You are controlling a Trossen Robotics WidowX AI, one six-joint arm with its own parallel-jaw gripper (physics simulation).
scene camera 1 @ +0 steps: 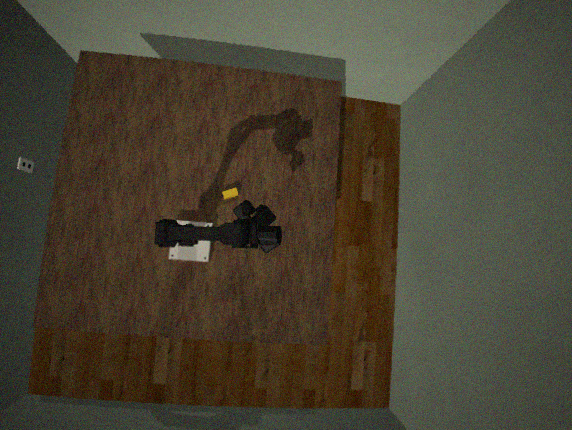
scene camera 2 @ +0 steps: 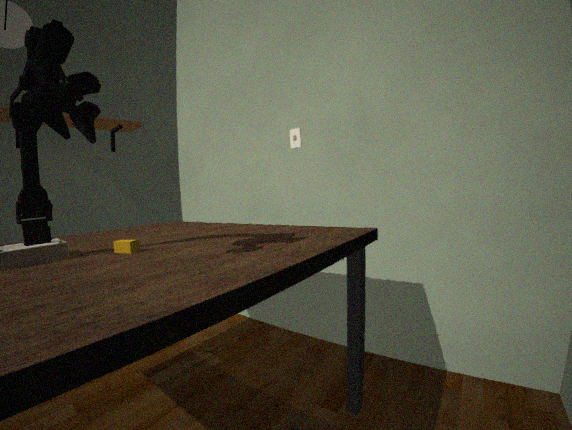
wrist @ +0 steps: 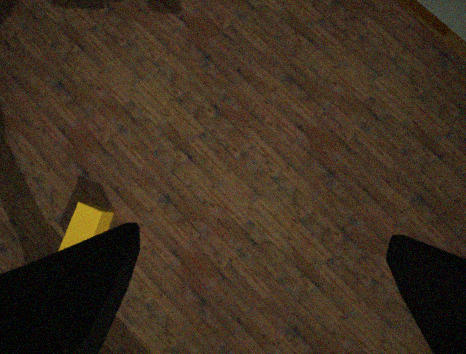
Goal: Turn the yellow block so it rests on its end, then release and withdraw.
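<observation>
The yellow block (scene camera 1: pixel 230 193) (scene camera 2: pixel 125 246) (wrist: pixel 82 225) lies on a long side on the dark wooden table (scene camera 1: pixel 125 125) (scene camera 2: pixel 165 280) (wrist: pixel 240 130), a short way from the arm's white base plate. In the wrist view the left finger hides its lower part. My gripper (scene camera 1: pixel 255 207) (scene camera 2: pixel 81 139) (wrist: pixel 265 241) is open and empty. It hangs high above the table, apart from the block. In the wrist view the block shows at the left, behind the left finger and outside the space between the fingers.
The white base plate (scene camera 1: pixel 192 253) (scene camera 2: pixel 37 256) carries the black arm. The arm's shadow falls across the table past the block. A wooden wall shelf (scene camera 2: pixel 131 126) shows behind the arm. The table's edge (scene camera 2: pixel 210 305) runs along the near side.
</observation>
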